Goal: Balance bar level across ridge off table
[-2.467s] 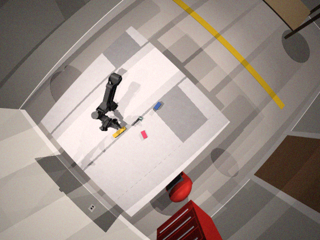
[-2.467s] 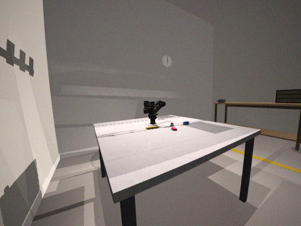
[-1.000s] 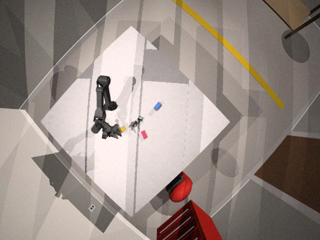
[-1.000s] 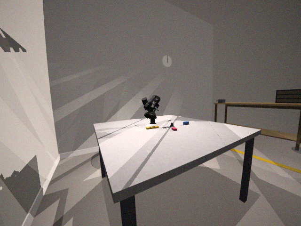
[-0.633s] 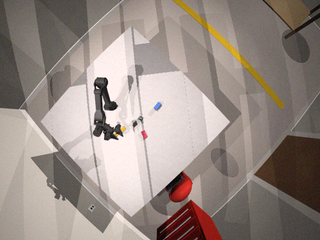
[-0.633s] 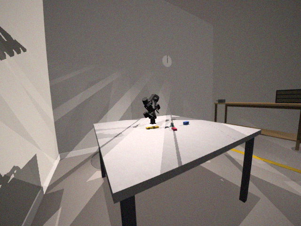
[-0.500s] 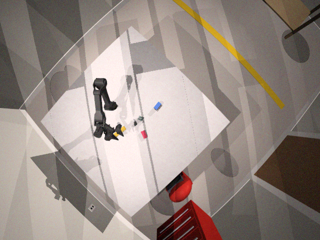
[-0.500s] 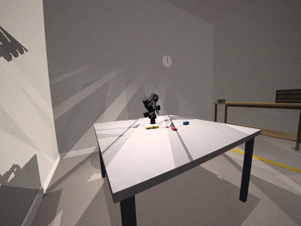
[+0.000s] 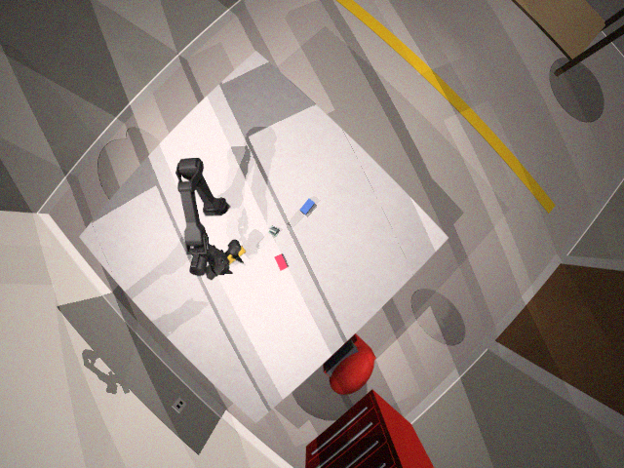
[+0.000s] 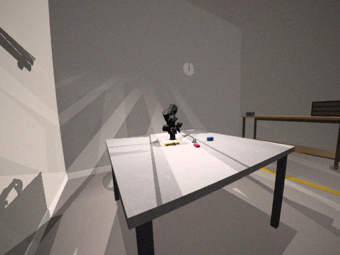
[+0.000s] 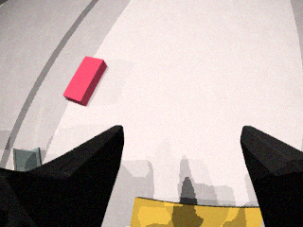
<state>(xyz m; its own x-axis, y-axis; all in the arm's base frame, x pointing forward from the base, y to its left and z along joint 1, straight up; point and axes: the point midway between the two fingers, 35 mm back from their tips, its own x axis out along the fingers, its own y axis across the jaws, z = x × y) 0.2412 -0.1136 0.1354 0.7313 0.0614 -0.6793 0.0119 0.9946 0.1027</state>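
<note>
The yellow bar is 60 mm behind my gripper tip, 10 mm to the right of it and 100 mm below it. From my gripper tip the other things lie so: pink block (110 mm ahead, 130 mm to the left, 100 mm below); then blue block (20 mm ahead, 390 mm to the left, 100 mm below).
</note>
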